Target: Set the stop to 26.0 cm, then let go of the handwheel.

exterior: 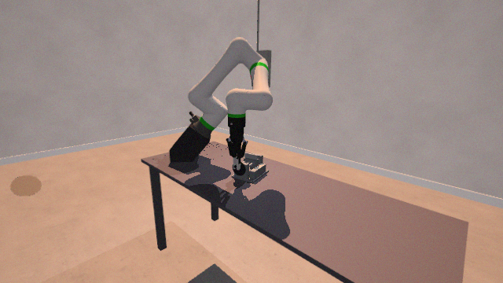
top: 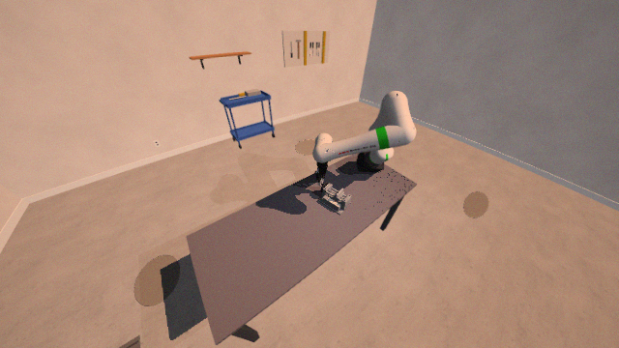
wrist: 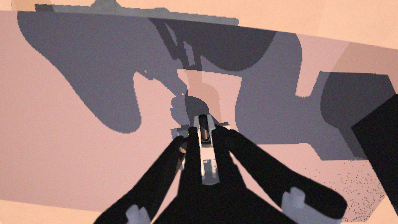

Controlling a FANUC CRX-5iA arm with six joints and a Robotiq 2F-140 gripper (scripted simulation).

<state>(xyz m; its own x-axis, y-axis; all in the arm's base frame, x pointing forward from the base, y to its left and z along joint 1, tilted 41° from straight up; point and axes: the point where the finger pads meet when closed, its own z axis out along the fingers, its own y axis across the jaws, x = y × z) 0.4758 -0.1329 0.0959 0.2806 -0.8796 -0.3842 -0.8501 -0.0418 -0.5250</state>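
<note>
The handwheel lies 1 cm behind my hand, 2 cm to the left of it and 2 cm below it. Also, from my hand: grey stop fixture 5 cm behind, 16 cm to the left, 3 cm below.
</note>
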